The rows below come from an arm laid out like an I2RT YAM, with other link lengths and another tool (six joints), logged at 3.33 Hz.
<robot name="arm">
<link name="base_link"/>
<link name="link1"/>
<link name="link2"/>
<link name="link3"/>
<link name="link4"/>
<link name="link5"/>
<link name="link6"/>
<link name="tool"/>
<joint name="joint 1" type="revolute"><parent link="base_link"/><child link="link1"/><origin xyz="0 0 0.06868" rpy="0 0 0"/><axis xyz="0 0 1"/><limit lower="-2.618" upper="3.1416"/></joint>
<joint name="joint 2" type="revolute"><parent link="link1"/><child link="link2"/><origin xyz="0.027 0.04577 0.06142" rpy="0 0 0"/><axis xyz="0 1 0"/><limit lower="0" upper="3.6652"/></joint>
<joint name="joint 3" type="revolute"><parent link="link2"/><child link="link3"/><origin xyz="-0.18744 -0.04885 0" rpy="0 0 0"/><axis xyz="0 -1 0"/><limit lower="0" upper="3.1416"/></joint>
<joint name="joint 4" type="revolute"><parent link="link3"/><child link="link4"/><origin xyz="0.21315 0.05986 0.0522" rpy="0 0 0"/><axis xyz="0 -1 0"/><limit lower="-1.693" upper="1.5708"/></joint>
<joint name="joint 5" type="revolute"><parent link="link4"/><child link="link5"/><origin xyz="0.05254 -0.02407 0.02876" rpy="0 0 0"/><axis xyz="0 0 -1"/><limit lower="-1.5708" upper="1.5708"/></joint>
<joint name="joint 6" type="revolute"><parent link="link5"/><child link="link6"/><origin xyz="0.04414 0 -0.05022" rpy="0 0 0"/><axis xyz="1 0 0"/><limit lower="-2.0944" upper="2.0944"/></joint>
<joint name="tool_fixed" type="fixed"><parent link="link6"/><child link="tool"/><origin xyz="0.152 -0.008 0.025" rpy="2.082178 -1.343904 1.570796"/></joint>
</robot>
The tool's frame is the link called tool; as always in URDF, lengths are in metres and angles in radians.
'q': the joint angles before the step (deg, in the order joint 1, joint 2, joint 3, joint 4, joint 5, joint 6). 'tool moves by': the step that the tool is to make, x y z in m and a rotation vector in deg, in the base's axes. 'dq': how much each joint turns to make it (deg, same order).
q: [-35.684, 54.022, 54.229, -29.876, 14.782, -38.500]
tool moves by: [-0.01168, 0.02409, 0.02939, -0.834, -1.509, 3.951]
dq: [-0.001, -6.724, 3.429, -8.044, -3.567, -1.759]
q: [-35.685, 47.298, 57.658, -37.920, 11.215, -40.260]
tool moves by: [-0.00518, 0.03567, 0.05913, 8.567, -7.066, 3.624]
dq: [0.469, 3.040, 19.618, -16.851, -7.958, 8.401]
